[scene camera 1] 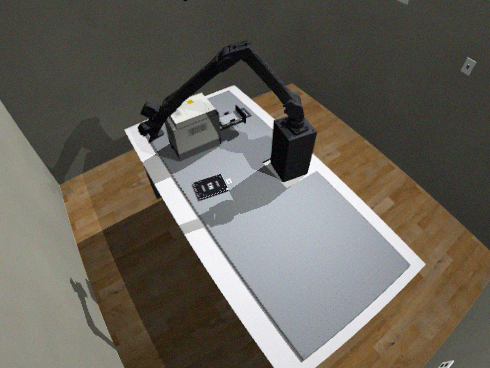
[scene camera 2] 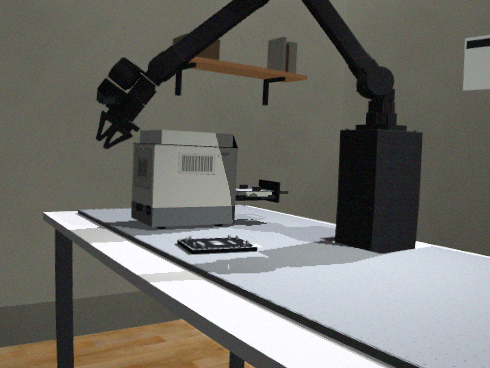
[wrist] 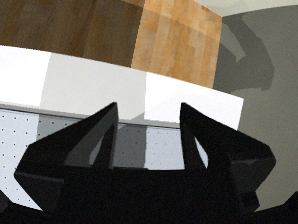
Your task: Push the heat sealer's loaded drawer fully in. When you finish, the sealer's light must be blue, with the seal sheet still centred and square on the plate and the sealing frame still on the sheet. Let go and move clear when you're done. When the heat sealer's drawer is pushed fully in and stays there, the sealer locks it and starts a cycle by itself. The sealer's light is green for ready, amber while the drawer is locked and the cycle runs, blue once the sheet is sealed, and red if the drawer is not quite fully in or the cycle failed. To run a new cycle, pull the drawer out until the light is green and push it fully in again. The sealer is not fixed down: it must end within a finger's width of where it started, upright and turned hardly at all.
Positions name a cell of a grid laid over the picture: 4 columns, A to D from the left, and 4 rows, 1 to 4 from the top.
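A heat sealer (scene camera 1: B2) stands in the scene, 1.64 m from the lens.
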